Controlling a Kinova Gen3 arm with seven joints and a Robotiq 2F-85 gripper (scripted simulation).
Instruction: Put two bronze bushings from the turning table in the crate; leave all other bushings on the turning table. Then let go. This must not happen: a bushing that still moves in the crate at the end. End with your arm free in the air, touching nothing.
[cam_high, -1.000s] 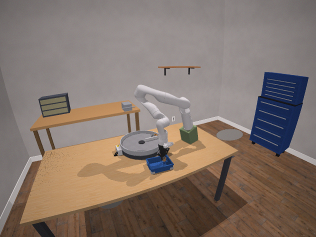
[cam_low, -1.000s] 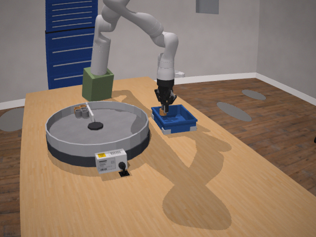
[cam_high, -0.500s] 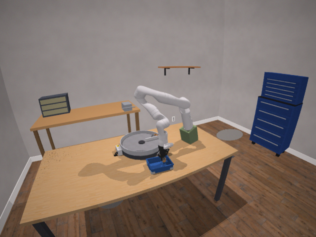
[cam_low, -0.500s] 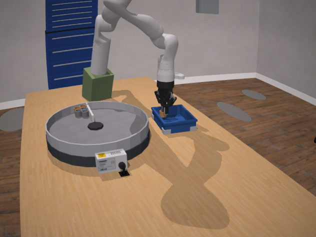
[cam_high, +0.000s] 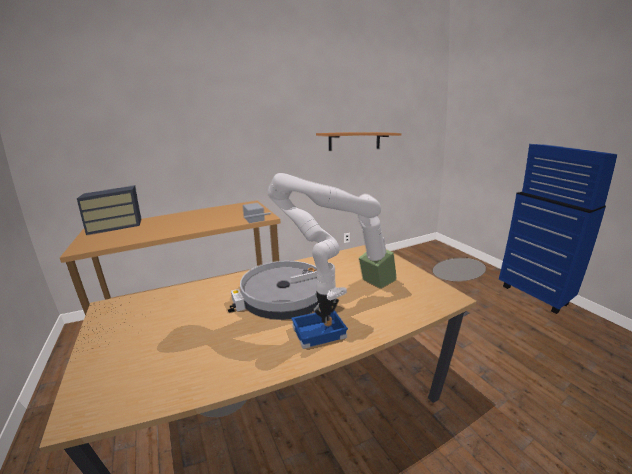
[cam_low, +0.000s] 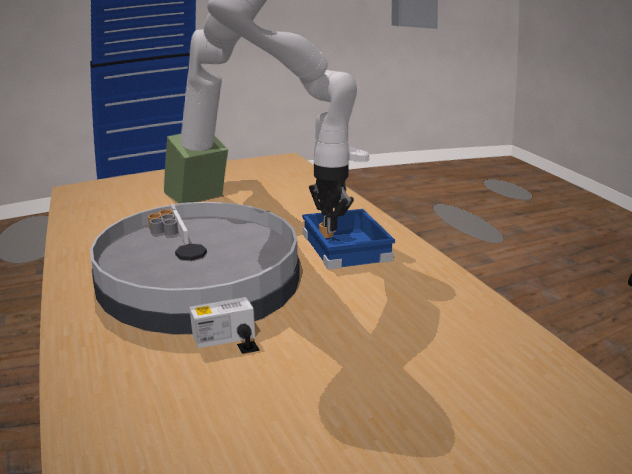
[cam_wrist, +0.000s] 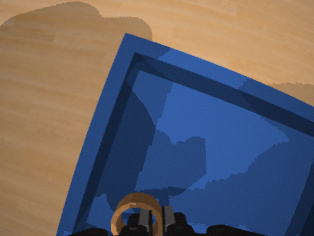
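The blue crate lies 40 mm ahead of my hand, 10 mm to the left of it and 20 mm below it. Also, from my hand: grey turning table (10 mm ahead, 340 mm to the right, 10 mm above).
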